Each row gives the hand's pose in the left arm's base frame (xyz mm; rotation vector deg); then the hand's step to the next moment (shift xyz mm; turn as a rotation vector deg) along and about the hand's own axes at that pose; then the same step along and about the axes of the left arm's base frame.
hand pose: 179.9 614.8 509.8 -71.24 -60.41 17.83
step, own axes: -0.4 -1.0 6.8 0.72 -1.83 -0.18
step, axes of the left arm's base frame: -5.9 3.6 0.3 -0.09 -0.25 1.96
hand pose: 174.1 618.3 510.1 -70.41 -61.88 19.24
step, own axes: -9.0 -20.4 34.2 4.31 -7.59 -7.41
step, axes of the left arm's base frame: -38.6 6.3 11.7 5.66 -3.99 9.12
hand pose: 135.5 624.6 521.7 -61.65 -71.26 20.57
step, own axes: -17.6 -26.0 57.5 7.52 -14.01 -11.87
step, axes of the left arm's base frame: -65.1 0.6 7.3 8.70 -6.85 16.47
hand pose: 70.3 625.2 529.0 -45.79 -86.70 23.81
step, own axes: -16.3 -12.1 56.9 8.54 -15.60 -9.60
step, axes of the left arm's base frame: -59.0 -8.0 -10.4 6.18 -6.77 18.01
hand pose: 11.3 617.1 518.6 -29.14 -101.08 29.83
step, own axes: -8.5 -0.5 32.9 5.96 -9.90 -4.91
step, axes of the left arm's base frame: -29.9 -8.2 -13.9 2.65 -4.08 11.57
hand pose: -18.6 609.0 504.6 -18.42 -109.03 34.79
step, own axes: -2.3 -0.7 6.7 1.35 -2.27 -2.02
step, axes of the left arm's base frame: -5.2 -3.5 -3.5 1.43 -0.71 2.92
